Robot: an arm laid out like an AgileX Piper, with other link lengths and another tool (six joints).
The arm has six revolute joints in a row. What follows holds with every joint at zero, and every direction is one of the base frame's. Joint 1 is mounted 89.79 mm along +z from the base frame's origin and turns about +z. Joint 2 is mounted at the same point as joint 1 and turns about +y. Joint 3 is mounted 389.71 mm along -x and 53.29 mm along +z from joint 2 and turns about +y. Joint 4 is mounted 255.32 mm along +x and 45.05 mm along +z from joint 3 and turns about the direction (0.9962, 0, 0.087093). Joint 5 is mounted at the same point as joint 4 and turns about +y. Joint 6 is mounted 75.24 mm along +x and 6.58 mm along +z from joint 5 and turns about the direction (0.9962, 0, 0.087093). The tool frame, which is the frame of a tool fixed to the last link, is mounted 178.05 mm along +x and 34 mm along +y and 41.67 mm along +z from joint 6; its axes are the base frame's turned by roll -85.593, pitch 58.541 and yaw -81.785 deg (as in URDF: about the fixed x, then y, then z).
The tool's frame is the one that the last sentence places.
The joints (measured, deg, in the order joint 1, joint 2, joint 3, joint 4, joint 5, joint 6), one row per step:
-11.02 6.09 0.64 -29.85 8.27 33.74
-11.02 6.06 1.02 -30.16 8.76 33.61
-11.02 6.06 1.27 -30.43 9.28 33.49
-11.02 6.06 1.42 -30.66 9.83 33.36
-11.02 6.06 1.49 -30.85 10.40 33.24
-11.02 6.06 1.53 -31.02 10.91 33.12
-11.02 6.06 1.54 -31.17 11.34 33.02
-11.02 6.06 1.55 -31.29 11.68 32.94
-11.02 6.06 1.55 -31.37 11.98 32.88
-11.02 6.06 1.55 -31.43 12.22 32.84
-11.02 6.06 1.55 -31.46 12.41 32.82
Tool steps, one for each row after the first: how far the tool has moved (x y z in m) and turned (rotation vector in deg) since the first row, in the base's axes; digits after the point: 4 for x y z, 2 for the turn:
-0.0003 -0.0010 -0.0054 -0.29 0.85 -0.21
-0.0006 -0.0022 -0.0099 -0.54 1.63 -0.44
-0.0010 -0.0033 -0.0135 -0.78 2.32 -0.69
-0.0014 -0.0046 -0.0164 -0.99 2.94 -0.95
-0.0018 -0.0057 -0.0188 -1.18 3.48 -1.18
-0.0022 -0.0067 -0.0207 -1.36 3.91 -1.38
-0.0025 -0.0074 -0.0221 -1.50 4.25 -1.53
-0.0027 -0.0081 -0.0233 -1.59 4.54 -1.67
-0.0029 -0.0086 -0.0243 -1.65 4.76 -1.78
-0.0031 -0.0090 -0.0250 -1.67 4.94 -1.87

